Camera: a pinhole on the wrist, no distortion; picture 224 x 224 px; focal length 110.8 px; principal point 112.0 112.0 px. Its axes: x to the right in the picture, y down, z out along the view. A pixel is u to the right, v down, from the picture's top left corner.
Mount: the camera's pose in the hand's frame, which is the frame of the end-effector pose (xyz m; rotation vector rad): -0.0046 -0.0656 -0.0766 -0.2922 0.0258 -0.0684
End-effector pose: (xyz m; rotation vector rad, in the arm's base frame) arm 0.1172 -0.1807 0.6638 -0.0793 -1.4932 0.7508
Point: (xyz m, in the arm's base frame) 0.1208 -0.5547 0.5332
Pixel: outside the picture
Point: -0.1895 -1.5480 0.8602
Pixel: outside the picture
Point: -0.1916 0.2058 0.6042
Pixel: outside the picture
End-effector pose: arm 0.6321 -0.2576 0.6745 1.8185 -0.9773 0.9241
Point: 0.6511 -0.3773 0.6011
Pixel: 98 111
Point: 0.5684 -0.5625 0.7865
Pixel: 151 164
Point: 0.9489 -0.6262 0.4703
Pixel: 125 41
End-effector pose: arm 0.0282 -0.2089 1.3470 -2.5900 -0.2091 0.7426
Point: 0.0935 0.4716 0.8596
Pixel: 206 19
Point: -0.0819 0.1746 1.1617
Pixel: 145 15
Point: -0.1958 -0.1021 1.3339
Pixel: 36 58
